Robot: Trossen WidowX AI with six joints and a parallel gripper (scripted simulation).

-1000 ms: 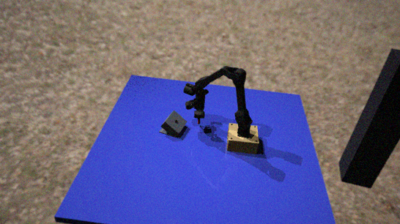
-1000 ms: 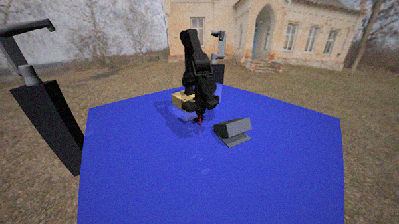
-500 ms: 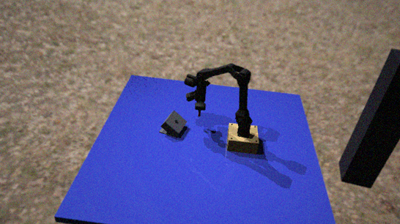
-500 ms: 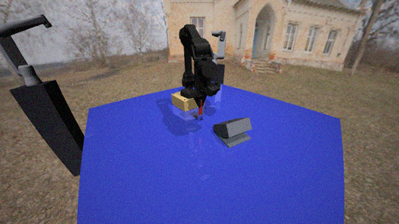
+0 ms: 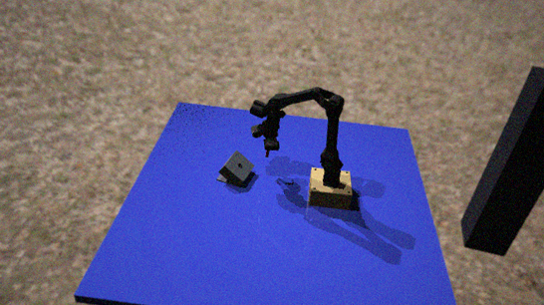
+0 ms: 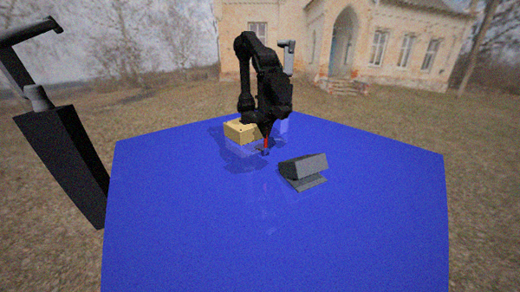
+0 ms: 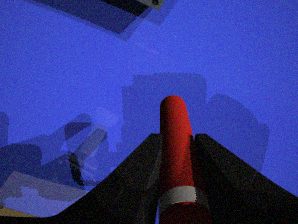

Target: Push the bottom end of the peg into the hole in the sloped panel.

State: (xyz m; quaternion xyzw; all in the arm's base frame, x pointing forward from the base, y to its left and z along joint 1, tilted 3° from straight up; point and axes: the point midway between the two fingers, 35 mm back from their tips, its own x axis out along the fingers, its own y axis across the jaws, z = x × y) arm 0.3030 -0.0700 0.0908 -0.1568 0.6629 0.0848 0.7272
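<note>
Right now my gripper tip is 120 mm short of the grey sloped panel, 80 mm to the right of it and 80 mm above it. From my gripper tip the other things lie so: grey foot plate 130 mm ahead, 80 mm to the left, 120 mm below; then red peg 20 mm above.
</note>
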